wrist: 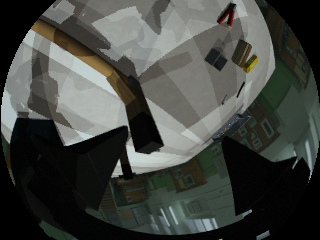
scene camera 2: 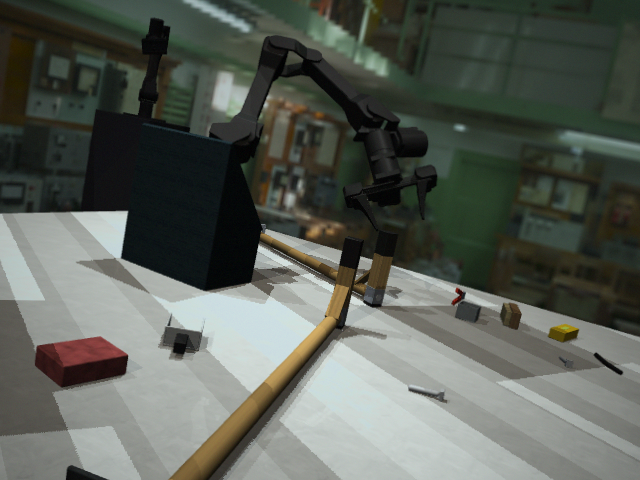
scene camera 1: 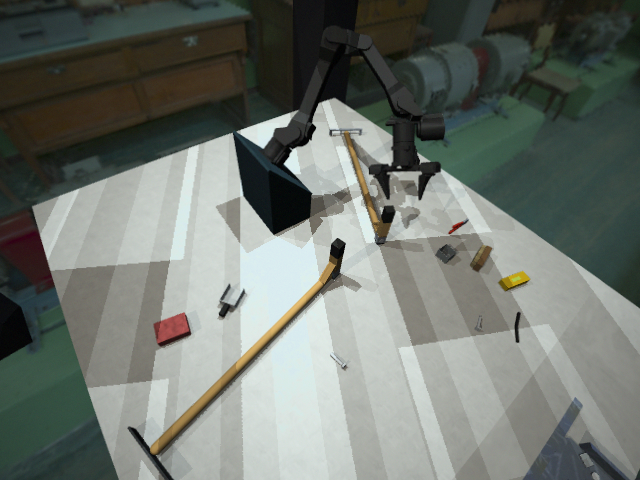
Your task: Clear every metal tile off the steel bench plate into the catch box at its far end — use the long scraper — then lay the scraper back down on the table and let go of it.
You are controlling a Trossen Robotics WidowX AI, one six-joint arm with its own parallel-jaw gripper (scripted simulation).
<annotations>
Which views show the gripper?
The wrist view, scene camera 2 and scene camera 1: all of them.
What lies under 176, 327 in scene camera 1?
A red block.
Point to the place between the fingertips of the gripper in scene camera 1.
At 403, 199
</annotations>
